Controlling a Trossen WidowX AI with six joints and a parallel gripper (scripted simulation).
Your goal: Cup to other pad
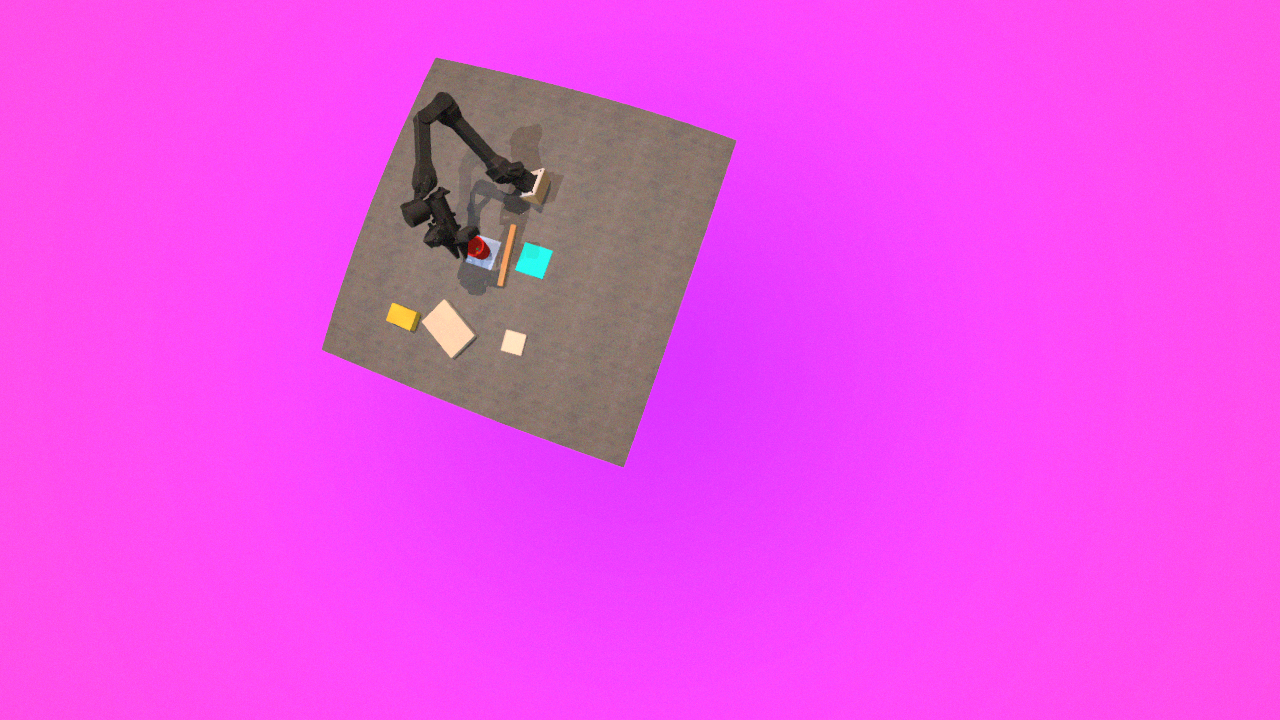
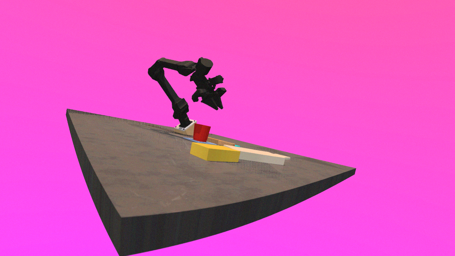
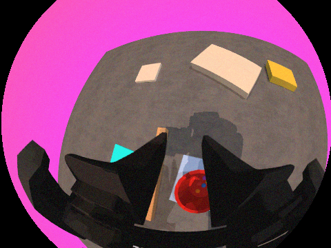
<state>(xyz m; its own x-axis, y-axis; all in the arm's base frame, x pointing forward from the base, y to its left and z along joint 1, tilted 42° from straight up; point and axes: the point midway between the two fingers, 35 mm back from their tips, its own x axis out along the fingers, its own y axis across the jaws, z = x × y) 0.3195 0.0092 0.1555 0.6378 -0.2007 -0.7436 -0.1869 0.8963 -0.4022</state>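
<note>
The red cup lies 6 cm behind my gripper tip, 3 cm to the right of it and 12 cm below it. Also, from my gripper tip: green marble 7 cm behind, 4 cm to the right, 14 cm below; cyan pad 9 cm behind, 18 cm to the left, 16 cm below; orange bar 8 cm behind, 8 cm to the left, 15 cm below.
</note>
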